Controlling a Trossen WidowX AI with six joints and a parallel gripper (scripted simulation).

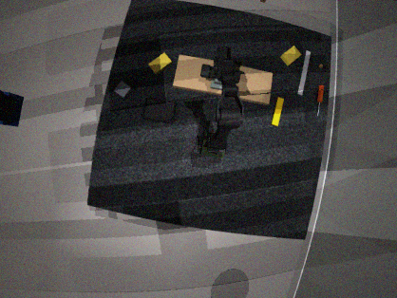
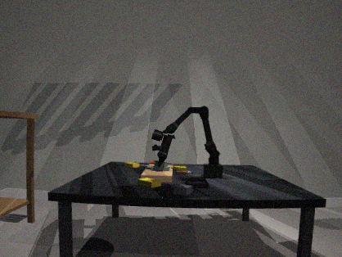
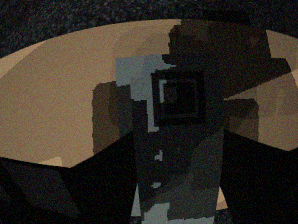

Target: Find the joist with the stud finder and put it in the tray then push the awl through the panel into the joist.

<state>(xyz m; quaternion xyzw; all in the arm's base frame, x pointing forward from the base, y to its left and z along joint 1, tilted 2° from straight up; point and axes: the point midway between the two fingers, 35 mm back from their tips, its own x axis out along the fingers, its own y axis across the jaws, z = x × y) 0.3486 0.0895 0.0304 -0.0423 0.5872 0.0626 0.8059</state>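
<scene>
Now: gripper tip 26 cm past the dark tray, 24 cm to the right of it and 5 cm above it. The rest, counted from my gripper tip: yellow bar: 6 cm behind, 37 cm to the right, 6 cm below; dark grey stud finder: 1 cm ahead, 2 cm above; awl: 17 cm behind, 17 cm to the right, 6 cm below.
</scene>
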